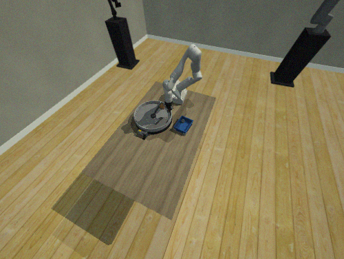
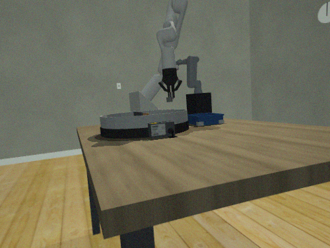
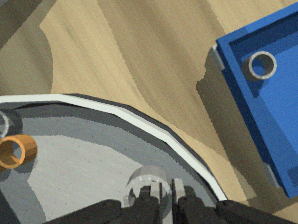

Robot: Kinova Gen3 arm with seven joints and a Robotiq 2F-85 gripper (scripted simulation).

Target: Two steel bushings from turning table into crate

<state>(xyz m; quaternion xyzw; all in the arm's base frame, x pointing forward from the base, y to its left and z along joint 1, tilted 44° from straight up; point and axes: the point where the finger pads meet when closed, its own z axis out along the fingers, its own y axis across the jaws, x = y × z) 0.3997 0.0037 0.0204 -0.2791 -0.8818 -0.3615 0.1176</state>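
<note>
Now: hand 18 cm to the right of the blue crate, 14 cm above it and 3 cm short of it. The rest, counted from my hand: grey turning table 18 cm to the right, 12 cm below, 6 cm ahead.
</note>
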